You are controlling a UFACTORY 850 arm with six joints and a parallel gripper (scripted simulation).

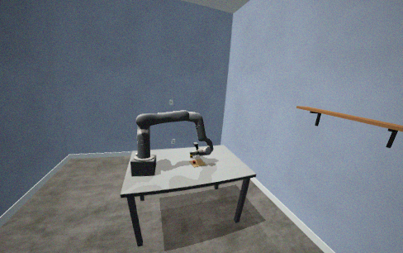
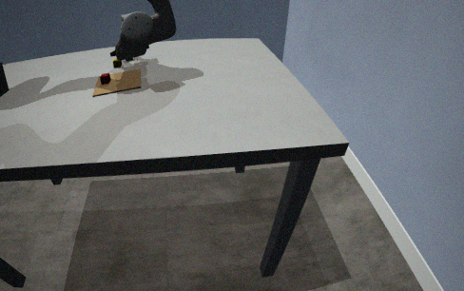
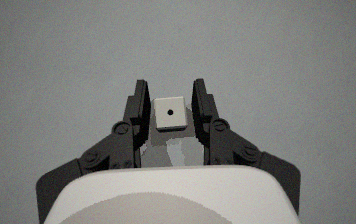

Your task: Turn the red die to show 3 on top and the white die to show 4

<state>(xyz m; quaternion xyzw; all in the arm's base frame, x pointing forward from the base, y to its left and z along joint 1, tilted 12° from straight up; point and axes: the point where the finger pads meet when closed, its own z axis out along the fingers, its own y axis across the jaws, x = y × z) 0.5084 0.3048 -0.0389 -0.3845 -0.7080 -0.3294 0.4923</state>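
Right now the white die is 1 cm below my hand. From my hand the other things lie so: tan mat (19 cm to the right, 3 cm ahead, 2 cm below); then red die (20 cm to the right, 1 cm below); then yellow die (6 cm to the right, 2 cm behind, 1 cm below).
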